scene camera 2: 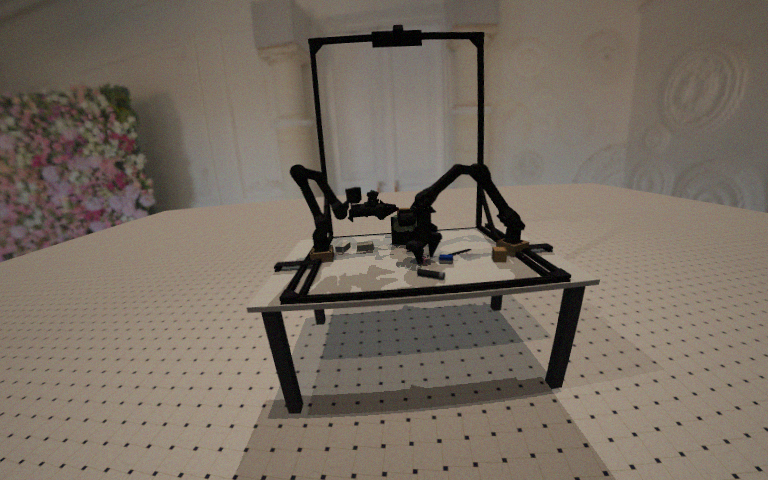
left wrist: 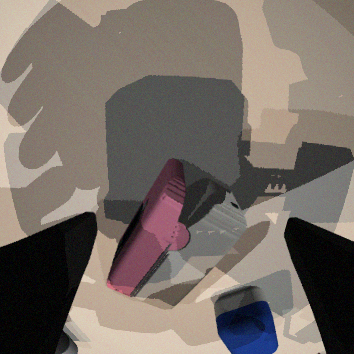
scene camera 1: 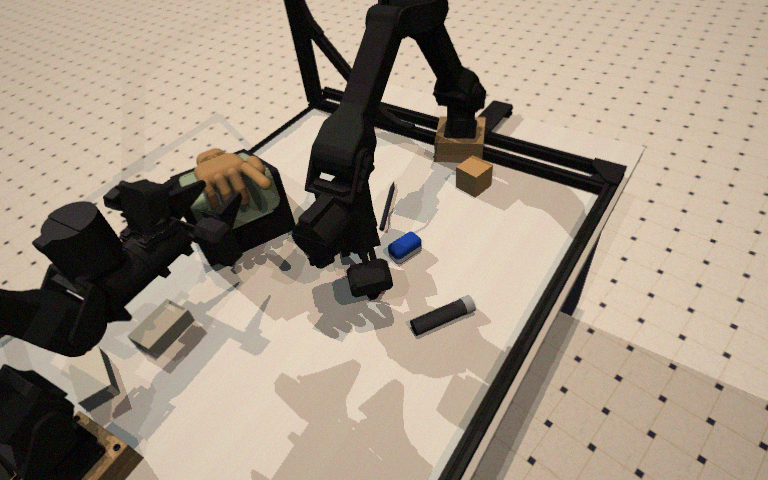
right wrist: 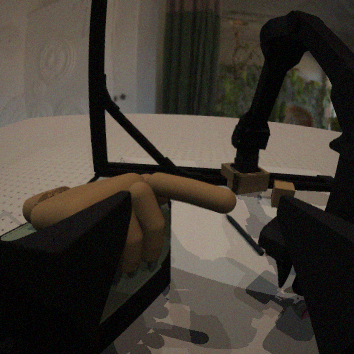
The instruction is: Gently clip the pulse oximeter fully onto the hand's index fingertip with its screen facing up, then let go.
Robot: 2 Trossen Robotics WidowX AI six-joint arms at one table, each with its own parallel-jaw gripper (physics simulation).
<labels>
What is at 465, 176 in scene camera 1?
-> A wooden cube.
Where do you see a pulse oximeter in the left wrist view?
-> At 177, 235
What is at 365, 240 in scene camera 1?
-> The left gripper.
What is the right gripper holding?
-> Nothing.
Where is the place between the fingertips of the left gripper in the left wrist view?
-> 194, 226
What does the blue block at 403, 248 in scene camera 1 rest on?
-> The table.
</labels>
